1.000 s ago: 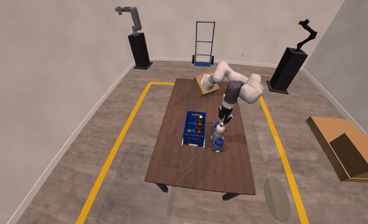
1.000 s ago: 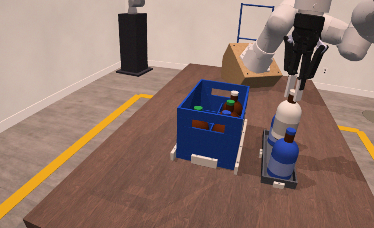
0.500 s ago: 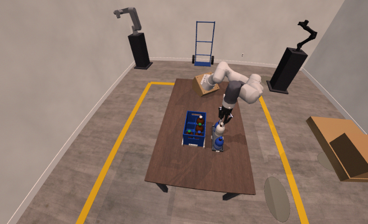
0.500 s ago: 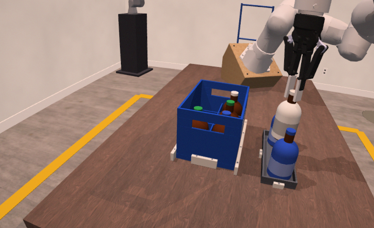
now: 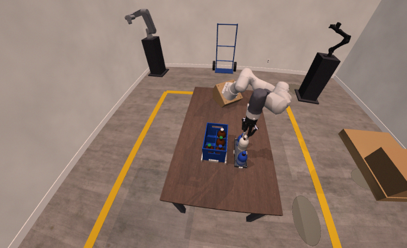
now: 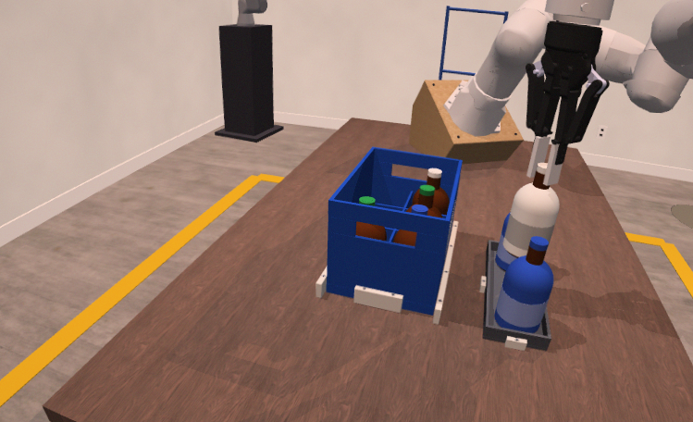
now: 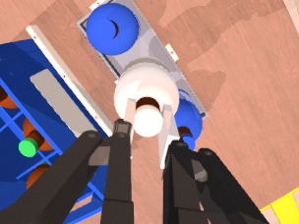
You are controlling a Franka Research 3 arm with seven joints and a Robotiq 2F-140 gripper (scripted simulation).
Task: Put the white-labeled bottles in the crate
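My gripper is now 90 mm above the white-labeled bottle. From my hand the other things lie so: blue-labeled bottle (170 mm below, 80 mm ahead, 10 mm to the left); blue crate (220 mm to the right, 170 mm below, 10 mm behind).
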